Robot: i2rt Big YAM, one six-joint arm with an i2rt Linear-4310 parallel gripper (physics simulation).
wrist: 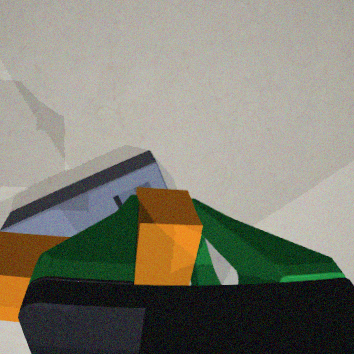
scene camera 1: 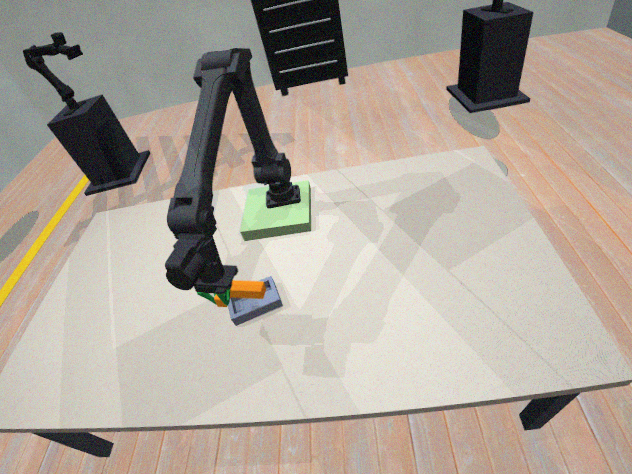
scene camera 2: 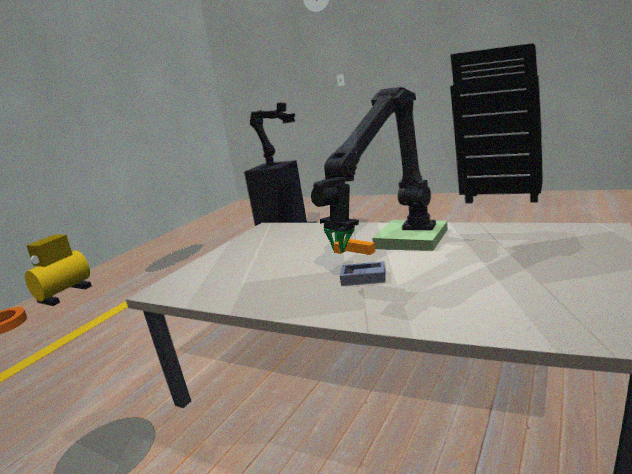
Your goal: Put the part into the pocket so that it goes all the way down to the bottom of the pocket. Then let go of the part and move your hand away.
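Frame: origin at the arm's base, x ahead, y up, z right, level; millimetres.
Seen in the pictures: gripper, fingertip midpoint: (wrist: 161, 208) (scene camera 1: 222, 303) (scene camera 2: 338, 251); arm's base, origin of the base link: (scene camera 1: 283, 198) (scene camera 2: 419, 226).
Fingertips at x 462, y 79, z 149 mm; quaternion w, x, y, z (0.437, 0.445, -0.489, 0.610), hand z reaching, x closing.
Pixels of each thing's middle, then the offset from my fingertips to it. Level surfaces: height alone.
- orange part, body centre: (wrist: 63, 255) (scene camera 1: 240, 294) (scene camera 2: 354, 247) dy +8, dx -11, dz -48 mm
- blue-grey block, body centre: (wrist: 98, 231) (scene camera 1: 253, 300) (scene camera 2: 363, 273) dy -102, dx -67, dz -44 mm
- table, its level: dy -120 mm
My gripper (scene camera 1: 221, 300) (scene camera 2: 338, 248) (wrist: 161, 208), with green fingers, is shut on the orange part (scene camera 1: 248, 289) (scene camera 2: 361, 247) (wrist: 162, 252). A short piece of the part sits between the fingers, and a longer bar sticks out to one side. The part is held above the table. The blue-grey block (scene camera 1: 260, 313) (scene camera 2: 363, 278) (wrist: 110, 187) with the pocket lies on the table below. In scene camera 1 the bar covers part of the pocket and is turned at an angle to the block's long side. In the wrist view the fingers hide much of the block.
The arm's base stands on a green slab (scene camera 1: 275, 232) (scene camera 2: 403, 244) behind the block on the table (scene camera 1: 433, 331) (scene camera 2: 484, 316). Away from the table stand a pedestal with a small arm (scene camera 1: 96, 142) (scene camera 2: 275, 193) and a black drawer cabinet (scene camera 1: 306, 38) (scene camera 2: 496, 122).
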